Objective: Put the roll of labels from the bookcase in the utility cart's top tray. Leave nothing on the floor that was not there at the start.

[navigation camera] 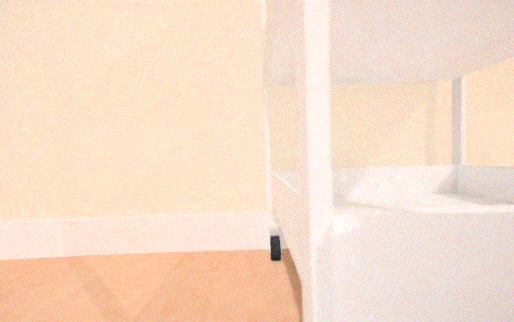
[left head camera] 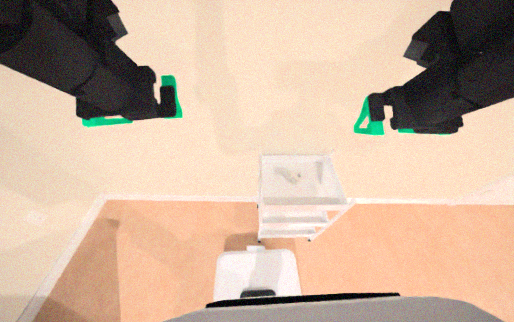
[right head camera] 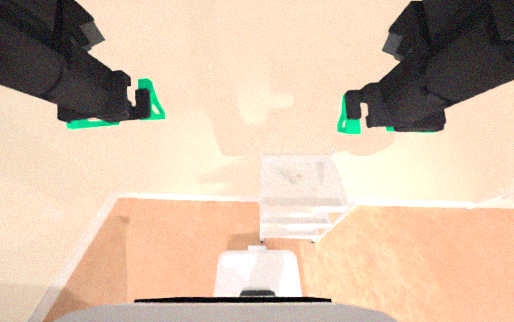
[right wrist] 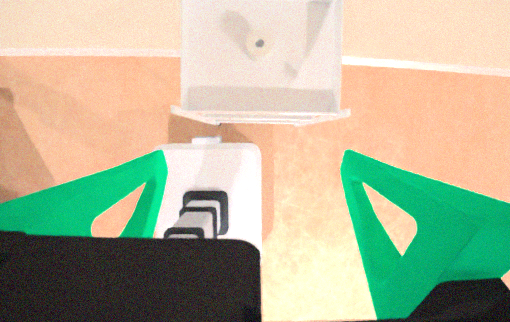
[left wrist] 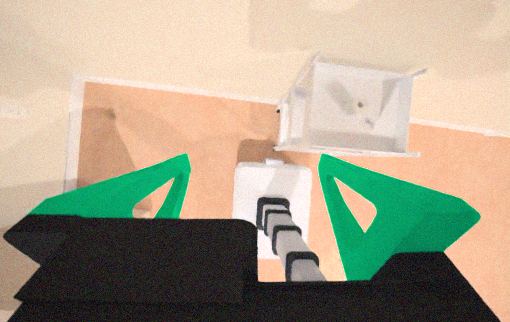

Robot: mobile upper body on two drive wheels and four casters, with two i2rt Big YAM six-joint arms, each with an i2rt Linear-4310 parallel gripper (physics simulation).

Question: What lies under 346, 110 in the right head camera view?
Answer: The right gripper.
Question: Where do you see a white utility cart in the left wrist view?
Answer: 314, 120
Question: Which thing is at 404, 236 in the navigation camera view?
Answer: A white utility cart.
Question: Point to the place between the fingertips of the right gripper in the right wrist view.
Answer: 253, 160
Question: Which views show the left gripper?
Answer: The left head camera view, the right head camera view and the left wrist view only.
